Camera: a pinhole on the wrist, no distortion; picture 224 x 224 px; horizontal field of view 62.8 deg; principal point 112.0 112.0 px. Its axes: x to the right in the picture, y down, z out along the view. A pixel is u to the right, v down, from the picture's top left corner.
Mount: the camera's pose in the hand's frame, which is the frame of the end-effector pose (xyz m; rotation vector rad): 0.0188 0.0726 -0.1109 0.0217 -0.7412 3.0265
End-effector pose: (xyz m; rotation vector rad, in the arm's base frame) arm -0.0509 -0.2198 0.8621 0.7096 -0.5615 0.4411
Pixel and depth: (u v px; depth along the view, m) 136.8 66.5 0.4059
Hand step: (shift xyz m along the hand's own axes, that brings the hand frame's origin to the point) -0.0302 -0.0246 0.2966
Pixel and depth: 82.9 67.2 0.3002
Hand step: 0.0707 -0.0022 0.1882
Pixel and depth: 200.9 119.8 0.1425
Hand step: -0.0493 0.0029 0.0140
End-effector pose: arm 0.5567 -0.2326 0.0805 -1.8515 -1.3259 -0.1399
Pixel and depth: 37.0 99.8 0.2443
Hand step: 0.1209 -0.0281 0.1113
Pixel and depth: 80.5 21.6 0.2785
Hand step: 0.0725 0.0645 0.1985
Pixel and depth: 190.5 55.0 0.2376
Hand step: -0.0790 0.0304 0.1359
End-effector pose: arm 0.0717 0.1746 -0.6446 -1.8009 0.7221 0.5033
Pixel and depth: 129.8 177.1 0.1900
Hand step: -0.0001 -0.0746 0.0268
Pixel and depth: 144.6 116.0 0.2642
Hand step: -0.0263 -0.0536 0.1216
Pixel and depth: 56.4 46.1 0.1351
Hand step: 0.0621 0.0523 0.0305
